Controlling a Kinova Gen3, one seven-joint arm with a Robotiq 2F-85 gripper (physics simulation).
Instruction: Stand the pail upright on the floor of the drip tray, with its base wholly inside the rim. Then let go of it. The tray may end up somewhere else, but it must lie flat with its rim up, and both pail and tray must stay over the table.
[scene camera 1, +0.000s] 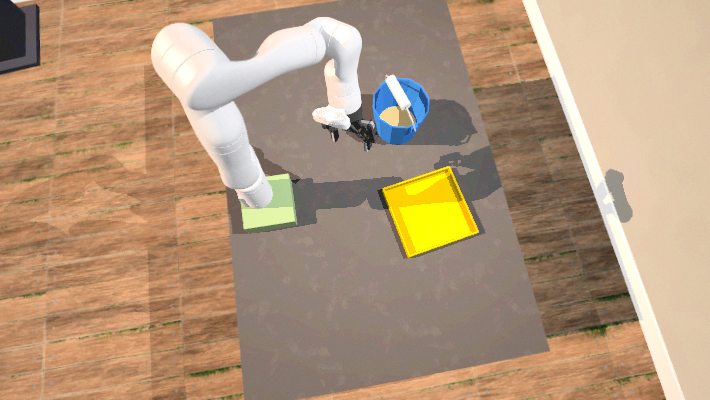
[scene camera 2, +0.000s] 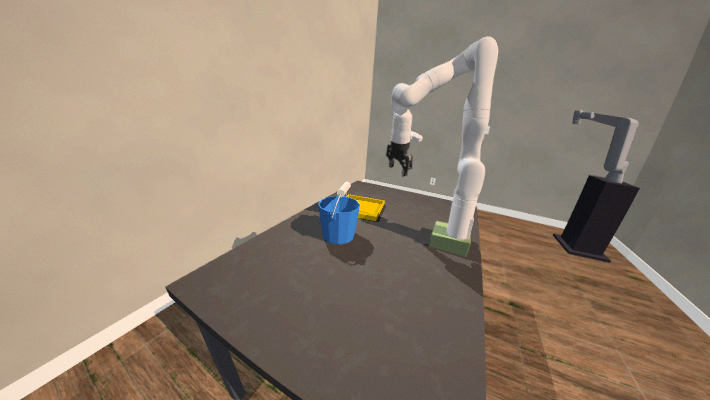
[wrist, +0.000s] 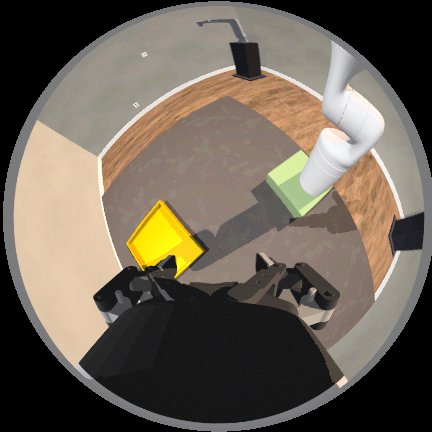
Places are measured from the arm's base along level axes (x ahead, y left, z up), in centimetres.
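Pixels of known places: gripper, between the fingertips: (scene camera 1: 351, 144) (scene camera 2: 397, 171) (wrist: 215, 263); arm's base, origin of its link: (scene camera 1: 258, 194) (scene camera 2: 457, 234) (wrist: 312, 180).
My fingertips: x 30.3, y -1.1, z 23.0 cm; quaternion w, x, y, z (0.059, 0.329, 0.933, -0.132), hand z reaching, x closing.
Observation:
Ahead of a thing's pixels: the offset from my fingertips to its top centre. Level surfaces: height alone.
The blue pail (scene camera 1: 395, 134) (scene camera 2: 338, 225) stands upright on the table, apart from the tray. Its white handle grip @(dz -5.2, dx +18.1, dy +15.7 cm) (scene camera 1: 398, 92) (scene camera 2: 343, 188) is up over the pail's mouth. The pail does not show in the wrist view. The yellow drip tray @(dz -26.9, dx +21.4, dy -16.4 cm) (scene camera 1: 435, 215) (scene camera 2: 370, 208) (wrist: 156, 239) lies flat on the table with its rim up and its floor bare. My gripper (scene camera 1: 351, 141) (scene camera 2: 398, 169) (wrist: 215, 263) is open and empty, high above the table. In scene camera 1 it appears just left of the pail; in scene camera 2 it is well above the pail's height.
The arm's base stands on a green block (scene camera 1: 270, 217) (scene camera 2: 450, 242) (wrist: 292, 187) at one long edge of the dark table @(dz -29.6 cm) (scene camera 1: 380, 310) (scene camera 2: 380, 310) (wrist: 200, 145). A beige wall (scene camera 2: 175, 125) rises beyond the opposite long edge. The tray lies near that wall-side edge.

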